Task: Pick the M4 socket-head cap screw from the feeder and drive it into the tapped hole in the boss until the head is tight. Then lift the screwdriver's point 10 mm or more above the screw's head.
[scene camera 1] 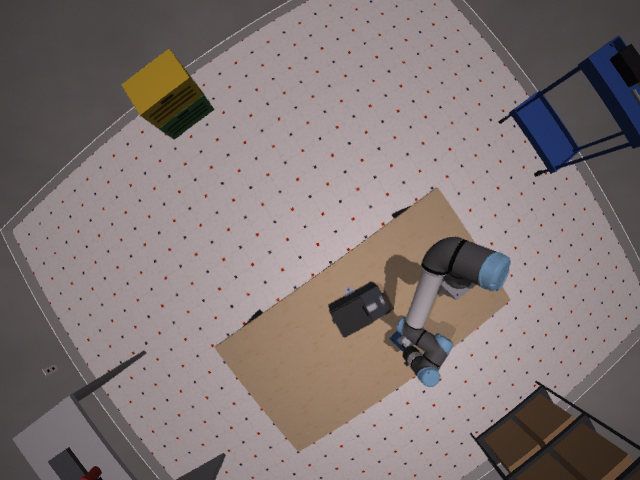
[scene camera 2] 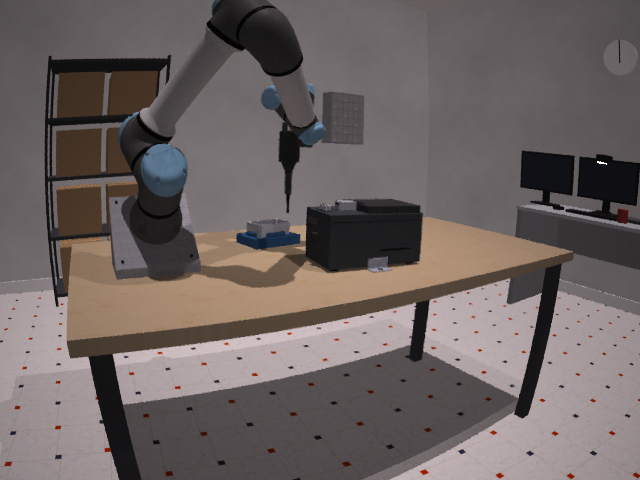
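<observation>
My screwdriver (scene camera 2: 287, 210) points straight down, its point in the air. In the scene camera 2 view it shows between the blue fixture and the black feeder, higher than the fixture; its depth is hard to judge. The arm hides its point in the scene camera 1 view. The black feeder (scene camera 1: 356, 312) (scene camera 2: 367, 240) stands on the table. A light grey part (scene camera 2: 267, 227) with raised walls sits on the blue fixture (scene camera 1: 397, 338) (scene camera 2: 268, 240), partly under the arm in the scene camera 1 view. The screw, boss and tapped hole are too small to make out, so whether the bit carries a screw cannot be told.
The arm's grey mounting base (scene camera 2: 124, 258) stands on the wooden table (scene camera 1: 289, 382) (scene camera 2: 206, 304). A small metal bracket (scene camera 1: 348, 291) (scene camera 2: 378, 264) is at the feeder's side. A shelf rack (scene camera 2: 108, 64), a desk with monitors (scene camera 2: 546, 173) and a blue cart (scene camera 1: 545, 131) stand away from the table.
</observation>
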